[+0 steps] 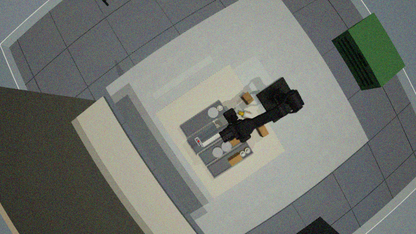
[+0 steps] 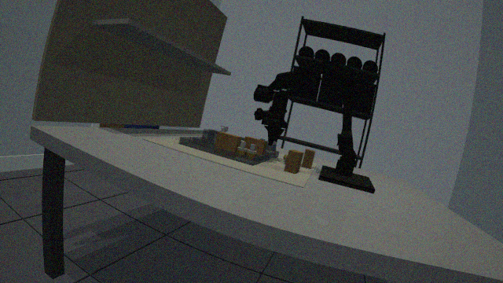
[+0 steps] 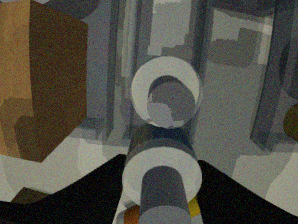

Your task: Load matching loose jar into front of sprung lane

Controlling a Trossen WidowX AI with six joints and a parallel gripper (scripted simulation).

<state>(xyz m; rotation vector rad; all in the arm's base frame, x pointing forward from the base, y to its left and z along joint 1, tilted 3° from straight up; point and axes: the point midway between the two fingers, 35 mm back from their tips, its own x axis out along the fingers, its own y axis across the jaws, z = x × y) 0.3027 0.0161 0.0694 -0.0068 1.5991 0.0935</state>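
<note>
The grey lane rack lies 17 cm ahead of my gripper tip, 4 cm below it and 1 cm to the right of it. The rest, counted from my gripper tip: red mark (22 cm ahead, 2 cm to the right, 1 cm above).
</note>
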